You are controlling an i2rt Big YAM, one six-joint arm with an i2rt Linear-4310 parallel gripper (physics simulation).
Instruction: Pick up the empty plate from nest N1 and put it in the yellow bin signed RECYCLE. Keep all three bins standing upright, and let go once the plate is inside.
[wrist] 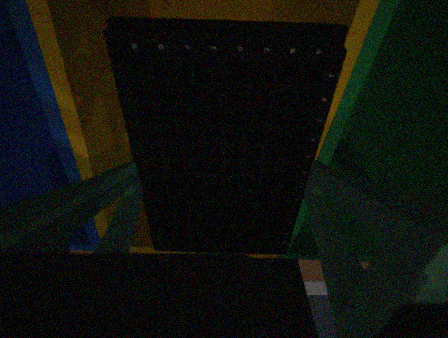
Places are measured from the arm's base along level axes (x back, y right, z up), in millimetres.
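Pixels of known places: gripper, between the fingertips: [223, 170].
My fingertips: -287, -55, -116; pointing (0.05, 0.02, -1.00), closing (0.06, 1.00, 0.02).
Note:
For each thing: its top centre in the pictures, then the offset to it from my fingertips, as dx, dy, dz. "pt": a spot on its surface instead.
- yellow bin, centre of its top: [197, 159] +1, -14, -12
- blue bin, a spot on its surface: [22, 110] pt +27, -208, -152
- green bin, centre of its top: [421, 174] +21, +115, -12
The dark, nearly black plate [225, 115] fills the middle of the wrist view, with small pale letters along its top edge and marks down its right edge. My gripper [223, 170] is shut on the plate, one greenish finger at each side. The yellow bin [95, 100] lies behind and around the plate; its rim shows at the left, at the upper right and in a thin line by the plate's lower edge. The plate's right edge overlaps the yellow rim in view. I cannot tell how high the plate is relative to the rim. The RECYCLE sign and nest N1 do not show.
A blue bin [22, 110] stands against the yellow bin's left side, and a green bin [405, 100] against its right side. A dark block covers the lower left of the view. Small orange, white and bluish patches show beside it. The picture is very dim.

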